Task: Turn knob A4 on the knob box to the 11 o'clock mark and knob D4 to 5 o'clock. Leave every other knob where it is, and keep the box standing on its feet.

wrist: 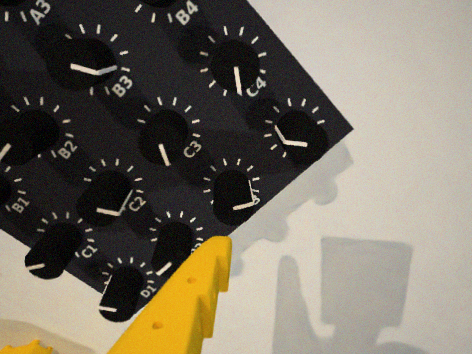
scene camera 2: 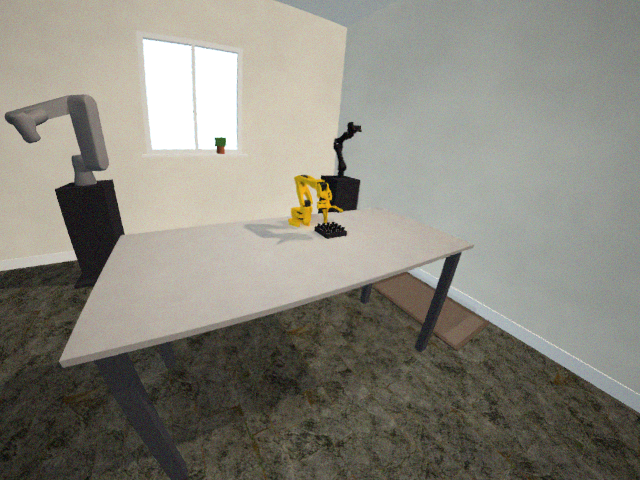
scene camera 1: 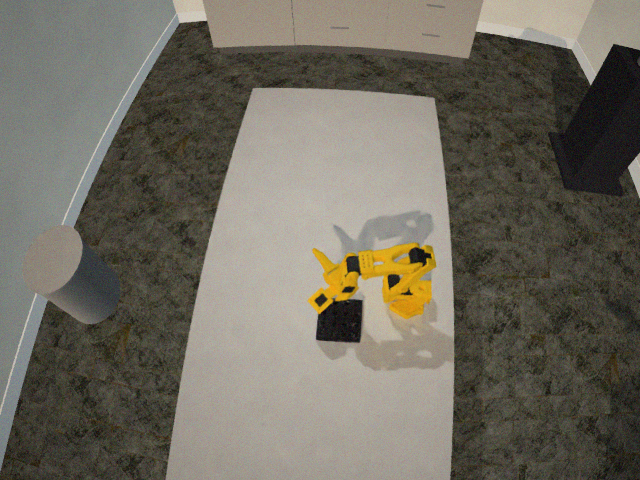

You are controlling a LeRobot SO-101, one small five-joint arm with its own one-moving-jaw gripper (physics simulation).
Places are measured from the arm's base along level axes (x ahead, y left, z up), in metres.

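Pixels of known places: hand at its tool point: (wrist: pixel 230 257) (scene camera 2: pixel 325 222) (scene camera 1: pixel 336 298); arm's base at its link origin: (scene camera 2: pixel 301 224) (scene camera 1: pixel 399 298).
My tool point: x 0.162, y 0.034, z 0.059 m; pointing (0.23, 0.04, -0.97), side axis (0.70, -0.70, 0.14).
Ahead of a thing's pixels: the offset from my tool point to its top centre. Level surfaces: height alone.
The black knob box {dy +0.040, dx -0.012, dz -0.020 m} (scene camera 1: pixel 338 328) (scene camera 2: pixel 330 234) (wrist: pixel 285 70) stands flat on the table. Knob D4 {dy -0.001, dx +0.028, dz -0.021 m} (wrist: pixel 302 140) is at its right corner in the wrist view; the white line on its top points left in the picture, and its label is hidden. Knob A4 does not show in the wrist view and cannot be told apart in the scene views. My gripper (scene camera 2: pixel 333 215) is fully open and empty, low at the box's edge. Its notched fixed jaw (wrist: pixel 185 300) ends beside the D2 and D3 knobs and partly covers the D2 label. The moving jaw is swung out of the wrist view.
Knobs C4 {dy +0.026, dx +0.028, dz -0.021 m} (wrist: pixel 235 60), C3 {dy +0.026, dx +0.001, dz -0.020 m} (wrist: pixel 164 130) and D3 {dy -0.001, dx +0.002, dz -0.020 m} (wrist: pixel 232 192) stand close around D4. Knobs D2 {dy -0.001, dx -0.025, dz -0.021 m} (wrist: pixel 174 245) and D1 {dy -0.001, dx -0.052, dz -0.020 m} (wrist: pixel 122 290) line the edge near the fixed jaw. The pale table {dz -0.059 m} (scene camera 1: pixel 289 413) (scene camera 2: pixel 217 279) extends around the box and arm.
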